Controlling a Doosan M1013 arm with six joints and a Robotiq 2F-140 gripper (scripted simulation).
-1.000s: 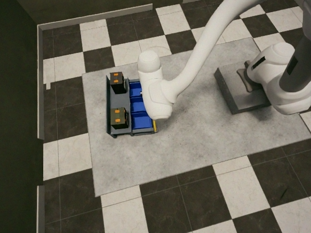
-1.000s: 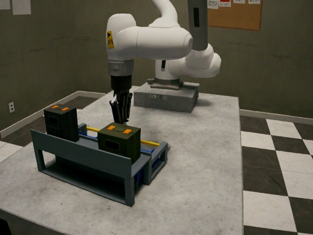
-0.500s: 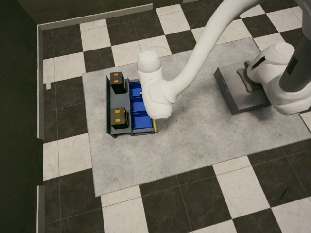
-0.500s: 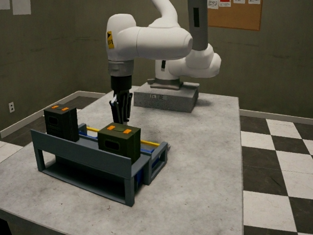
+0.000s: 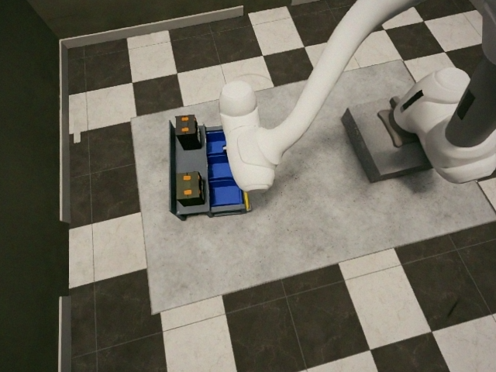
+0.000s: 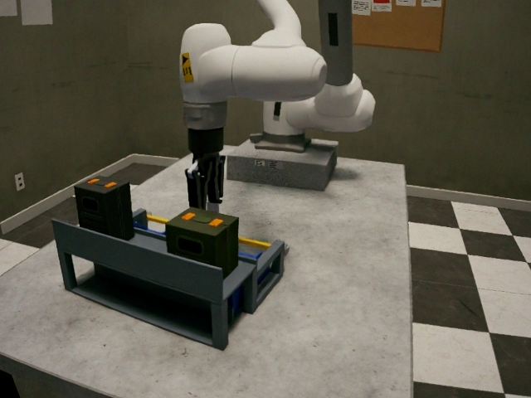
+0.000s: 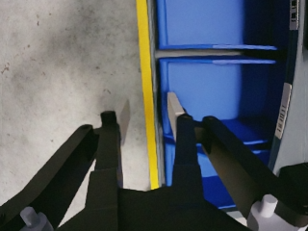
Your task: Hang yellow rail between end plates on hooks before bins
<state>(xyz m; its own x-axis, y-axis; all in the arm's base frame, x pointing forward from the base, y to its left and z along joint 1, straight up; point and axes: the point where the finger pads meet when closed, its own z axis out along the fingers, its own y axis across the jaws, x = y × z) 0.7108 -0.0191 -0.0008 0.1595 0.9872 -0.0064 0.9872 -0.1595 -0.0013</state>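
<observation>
Right now my hand is 30 mm above the yellow rail.
</observation>
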